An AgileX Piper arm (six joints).
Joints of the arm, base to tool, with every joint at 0 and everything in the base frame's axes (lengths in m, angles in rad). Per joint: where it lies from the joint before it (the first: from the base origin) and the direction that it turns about. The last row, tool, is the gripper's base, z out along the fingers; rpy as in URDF.
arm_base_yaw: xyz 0 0 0.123 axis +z
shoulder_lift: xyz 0 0 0 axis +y
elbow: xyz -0.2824 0 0.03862 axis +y
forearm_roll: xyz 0.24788 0 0.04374 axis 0.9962 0 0.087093
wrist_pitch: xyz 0 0 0 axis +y
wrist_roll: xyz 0.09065 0 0.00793 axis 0.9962 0 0.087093
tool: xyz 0 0 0 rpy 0 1.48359 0
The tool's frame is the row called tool.
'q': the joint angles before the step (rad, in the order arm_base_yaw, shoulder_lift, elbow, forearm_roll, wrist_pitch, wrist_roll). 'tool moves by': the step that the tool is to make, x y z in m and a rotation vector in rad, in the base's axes. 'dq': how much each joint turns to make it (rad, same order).
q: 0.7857, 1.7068, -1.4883, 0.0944, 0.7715, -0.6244
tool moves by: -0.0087, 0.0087, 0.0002, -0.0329, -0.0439, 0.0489
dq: 0.0409, 0.0000, -0.0002, -0.0537, -0.0064, -0.0019
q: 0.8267, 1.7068, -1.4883, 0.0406, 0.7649, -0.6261
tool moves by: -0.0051, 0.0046, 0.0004, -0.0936, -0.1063, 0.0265
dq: 0.0470, 0.0001, 0.0000, -0.1780, 0.0020, 0.0558
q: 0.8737, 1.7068, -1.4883, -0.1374, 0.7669, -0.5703
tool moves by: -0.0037, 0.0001, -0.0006, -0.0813, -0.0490, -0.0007
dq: 0.0284, 0.0001, -0.0004, -0.1181, 0.0397, 0.0471
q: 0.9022, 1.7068, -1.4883, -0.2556, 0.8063, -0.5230
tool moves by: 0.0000, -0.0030, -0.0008, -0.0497, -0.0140, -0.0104
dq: 0.0051, 0.0000, -0.0002, -0.0500, 0.0352, 0.0158
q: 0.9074, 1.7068, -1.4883, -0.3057, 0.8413, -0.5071
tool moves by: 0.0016, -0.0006, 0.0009, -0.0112, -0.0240, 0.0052
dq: -0.0002, -0.0001, 0.0000, -0.0263, -0.0061, 0.0000
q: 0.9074, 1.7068, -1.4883, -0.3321, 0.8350, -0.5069
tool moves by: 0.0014, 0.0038, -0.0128, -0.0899, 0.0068, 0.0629
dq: 0.0051, 0.0306, -0.0001, -0.0032, 0.0258, -0.0824
